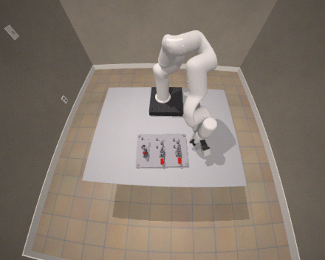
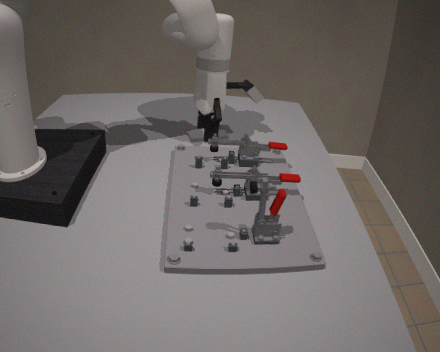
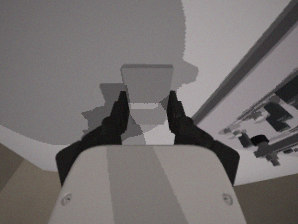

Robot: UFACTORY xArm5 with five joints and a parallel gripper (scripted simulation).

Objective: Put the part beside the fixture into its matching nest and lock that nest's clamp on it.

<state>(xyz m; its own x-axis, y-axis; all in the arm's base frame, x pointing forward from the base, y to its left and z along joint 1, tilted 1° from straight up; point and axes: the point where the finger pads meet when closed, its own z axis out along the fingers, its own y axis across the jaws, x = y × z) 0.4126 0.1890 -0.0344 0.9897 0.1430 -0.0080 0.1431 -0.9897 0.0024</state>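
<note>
My gripper is now 260 mm to the left of the grey fixture plate, 20 mm short of it and 10 mm above it. Also, from my hand: grey block part (20 mm below).
</note>
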